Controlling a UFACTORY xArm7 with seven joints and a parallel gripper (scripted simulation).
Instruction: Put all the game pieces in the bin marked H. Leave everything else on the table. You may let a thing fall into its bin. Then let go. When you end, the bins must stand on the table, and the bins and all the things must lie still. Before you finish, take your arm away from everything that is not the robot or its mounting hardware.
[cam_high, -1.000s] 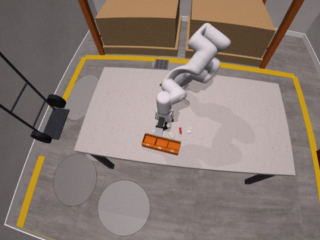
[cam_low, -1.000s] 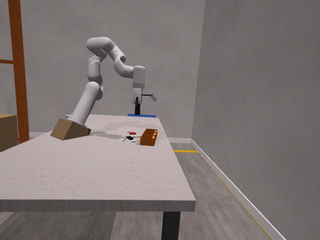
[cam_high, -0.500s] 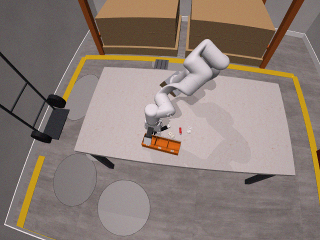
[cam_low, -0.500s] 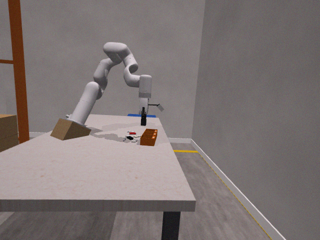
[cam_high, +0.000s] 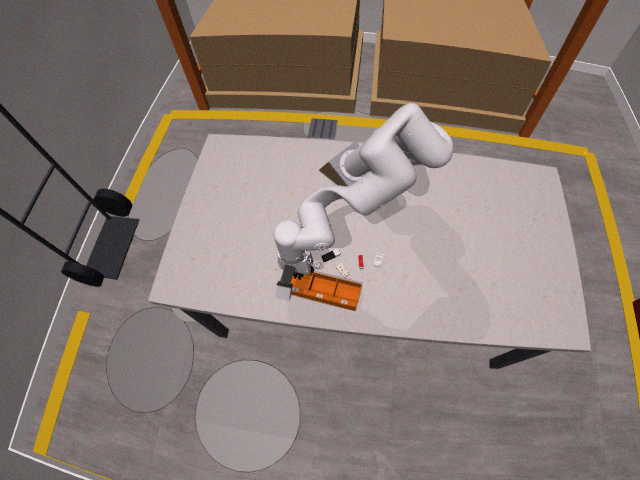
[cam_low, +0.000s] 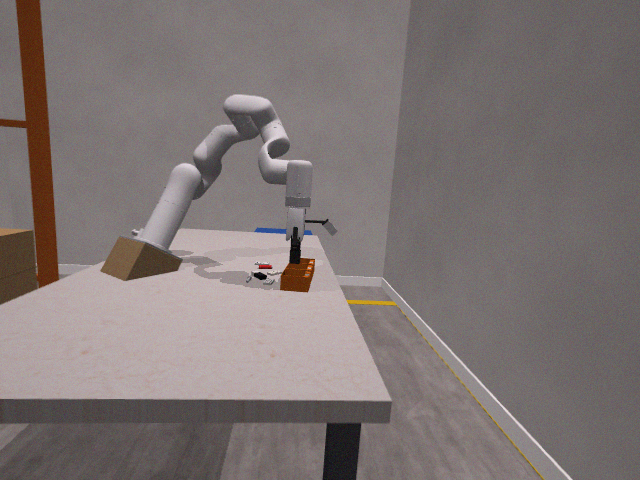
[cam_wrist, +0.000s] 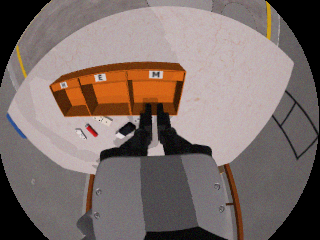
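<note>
My hand is 8 cm to the right of the orange bin row and 7 cm above it. From my hand the other things lie so: black piece 14 cm behind, 9 cm below, 7 cm to the left; then red piece 17 cm to the left, 15 cm behind, 9 cm below; then grey screw 15 cm behind, 9 cm below, 1 cm to the left.
</note>
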